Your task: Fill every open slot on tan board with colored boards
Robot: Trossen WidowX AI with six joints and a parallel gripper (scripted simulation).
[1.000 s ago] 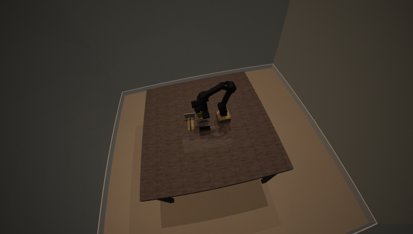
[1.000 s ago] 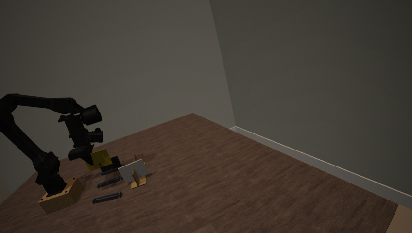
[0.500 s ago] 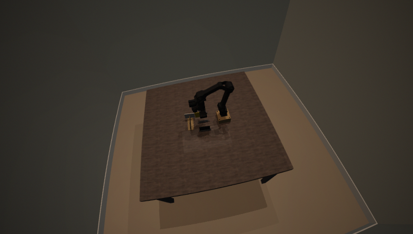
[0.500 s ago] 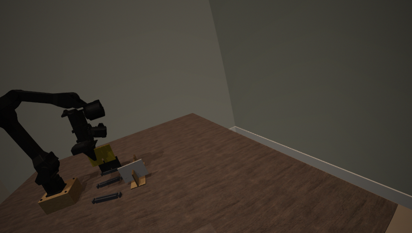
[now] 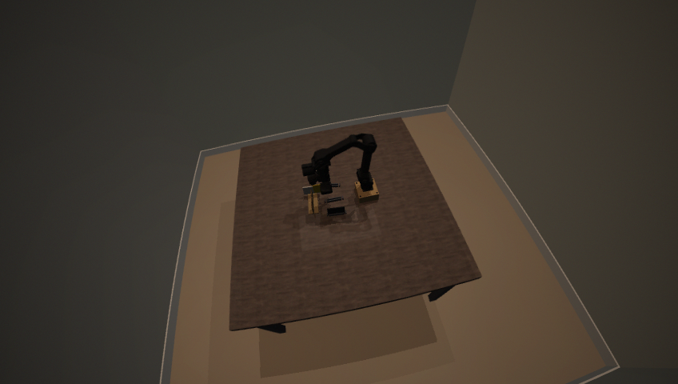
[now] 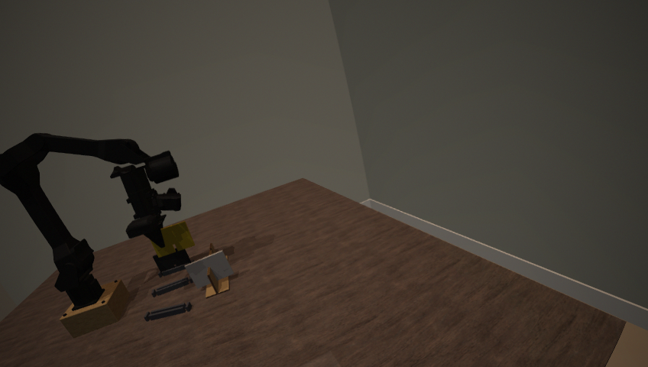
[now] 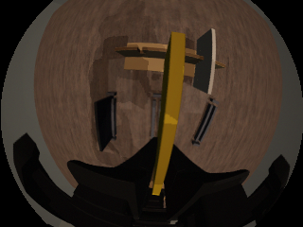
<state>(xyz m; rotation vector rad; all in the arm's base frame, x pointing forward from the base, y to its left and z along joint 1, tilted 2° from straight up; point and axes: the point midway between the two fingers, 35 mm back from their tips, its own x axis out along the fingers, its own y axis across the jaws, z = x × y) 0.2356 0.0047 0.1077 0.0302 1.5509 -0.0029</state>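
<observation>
The tan board is 10 cm ahead of my gripper tip, 1 cm to the right of it and 10 cm below it. The rest, counted from my gripper tip: yellow board (3 cm ahead); dark board (3 cm behind, 11 cm to the left, 10 cm below).
</observation>
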